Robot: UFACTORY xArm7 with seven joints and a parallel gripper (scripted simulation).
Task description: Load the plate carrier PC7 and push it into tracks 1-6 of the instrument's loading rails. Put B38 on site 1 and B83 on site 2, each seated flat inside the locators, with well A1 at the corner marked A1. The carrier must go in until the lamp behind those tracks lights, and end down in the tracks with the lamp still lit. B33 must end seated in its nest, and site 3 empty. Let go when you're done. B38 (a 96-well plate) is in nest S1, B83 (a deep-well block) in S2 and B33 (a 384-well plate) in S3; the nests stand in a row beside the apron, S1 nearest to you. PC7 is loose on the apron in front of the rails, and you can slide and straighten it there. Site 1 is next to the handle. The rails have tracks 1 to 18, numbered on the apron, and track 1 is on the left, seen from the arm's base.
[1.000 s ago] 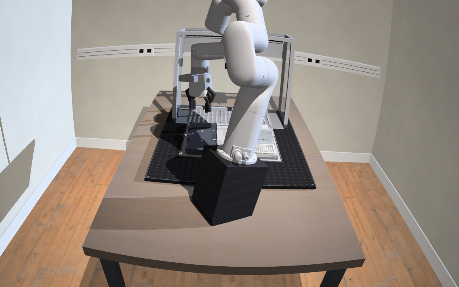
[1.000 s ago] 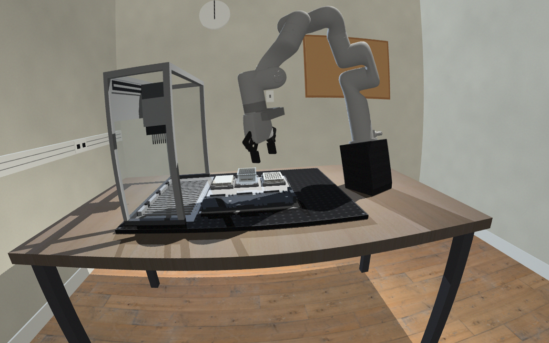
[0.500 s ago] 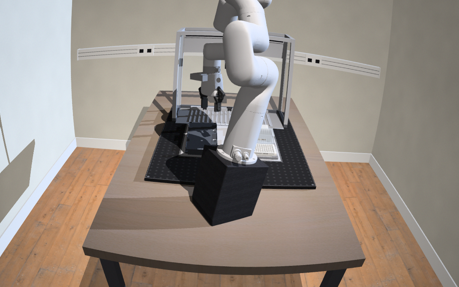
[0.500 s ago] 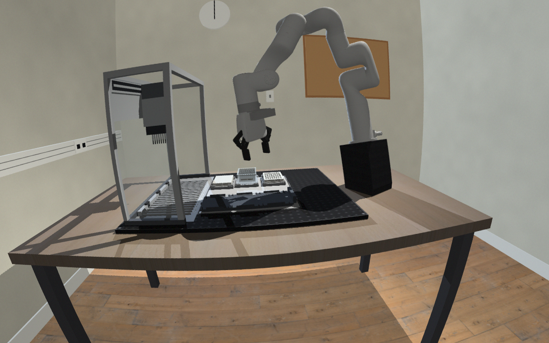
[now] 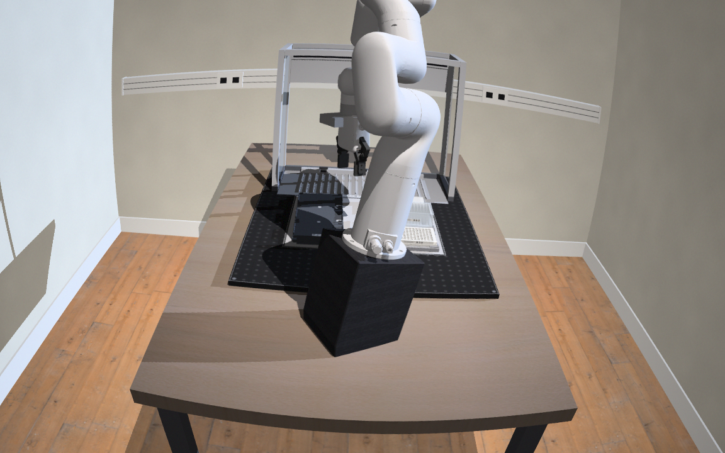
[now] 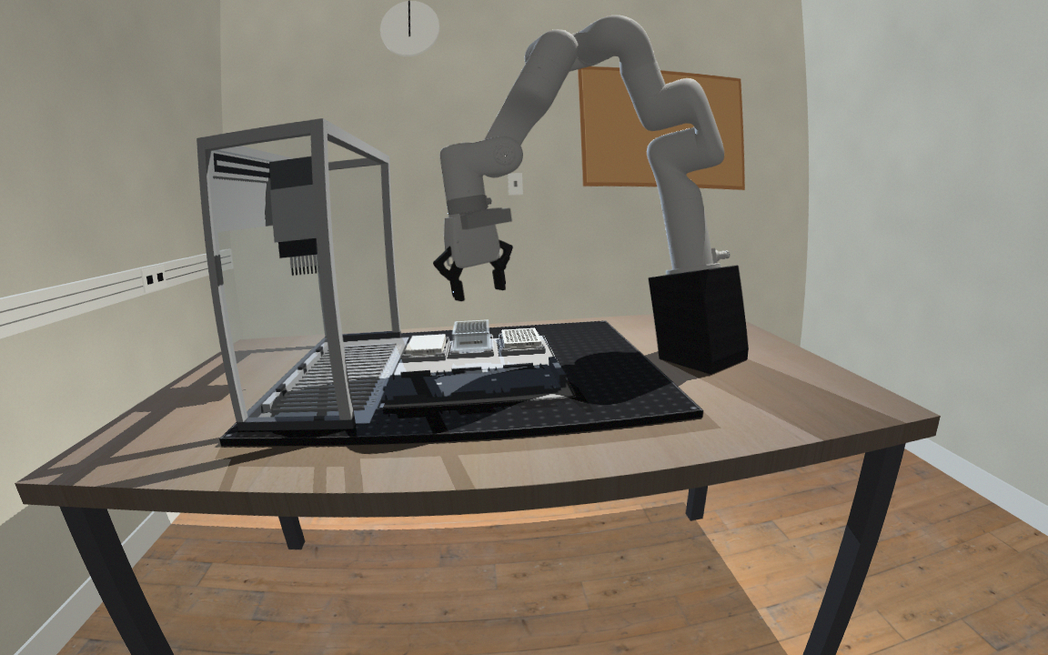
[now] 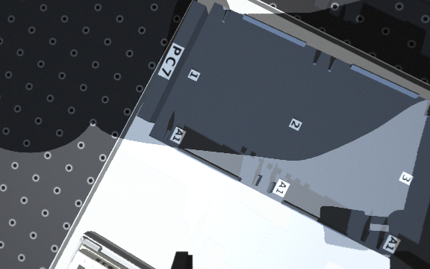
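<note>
My hand is 1 cm short of the nest S2, 18 cm to the left of it and 16 cm above it. The rest, counted from my hand: 96-well plate B38: 10 cm behind, 16 cm to the right, 15 cm below; plate carrier PC7: 4 cm ahead, 8 cm to the left, 15 cm below; nest S1: 10 cm behind, 16 cm to the right, 16 cm below.
</note>
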